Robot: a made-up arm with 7 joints.
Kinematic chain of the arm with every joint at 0, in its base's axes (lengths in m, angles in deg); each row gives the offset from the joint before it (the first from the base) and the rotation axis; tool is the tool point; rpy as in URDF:
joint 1: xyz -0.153 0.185 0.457 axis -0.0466 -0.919 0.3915
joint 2: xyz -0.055 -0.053 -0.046 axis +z
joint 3: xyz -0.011 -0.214 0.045 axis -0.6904 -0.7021 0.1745
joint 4: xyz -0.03 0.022 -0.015 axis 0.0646 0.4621 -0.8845
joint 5: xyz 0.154 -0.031 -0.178 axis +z
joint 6: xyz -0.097 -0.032 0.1 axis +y
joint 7: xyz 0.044 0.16 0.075 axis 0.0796 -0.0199 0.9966
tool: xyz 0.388 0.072 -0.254 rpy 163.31 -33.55 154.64
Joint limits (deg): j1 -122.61..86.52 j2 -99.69..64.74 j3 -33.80..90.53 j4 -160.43..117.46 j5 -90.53..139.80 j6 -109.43..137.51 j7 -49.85..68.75
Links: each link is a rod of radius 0.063 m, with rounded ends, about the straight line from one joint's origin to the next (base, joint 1, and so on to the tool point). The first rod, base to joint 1, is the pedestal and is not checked.
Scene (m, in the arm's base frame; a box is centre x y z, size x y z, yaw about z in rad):
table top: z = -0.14
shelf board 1: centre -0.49 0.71 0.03 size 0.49 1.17 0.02 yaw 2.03
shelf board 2: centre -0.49 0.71 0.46 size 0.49 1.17 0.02 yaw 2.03
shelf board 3: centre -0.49 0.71 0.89 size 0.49 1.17 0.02 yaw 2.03
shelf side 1: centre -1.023 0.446 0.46 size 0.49 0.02 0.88 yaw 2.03
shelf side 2: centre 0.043 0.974 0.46 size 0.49 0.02 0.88 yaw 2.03
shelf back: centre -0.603 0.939 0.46 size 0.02 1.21 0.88 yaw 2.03
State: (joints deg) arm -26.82 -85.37 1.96 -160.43 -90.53 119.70 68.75
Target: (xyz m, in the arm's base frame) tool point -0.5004 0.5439 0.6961
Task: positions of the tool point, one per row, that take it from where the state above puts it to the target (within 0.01 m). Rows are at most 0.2 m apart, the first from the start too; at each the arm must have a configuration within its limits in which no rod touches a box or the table.
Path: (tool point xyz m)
1: -0.3541 0.8377 0.2115
2: -0.4584 0.7776 0.1829
3: -0.5551 0.6899 0.1719
4: -0.6374 0.5785 0.1816
5: -0.7396 0.4193 0.1861
6: -0.7916 0.2422 0.2204
7: -0.7847 0.0676 0.2754
8: -0.7198 -0.0835 0.3407
9: -0.6077 -0.1922 0.4062
10: -0.6988 -0.0638 0.4585
11: -0.7387 0.0915 0.5350
12: -0.7158 0.2568 0.6153
13: -0.6315 0.4134 0.6760
14: -0.5003 0.5440 0.6961

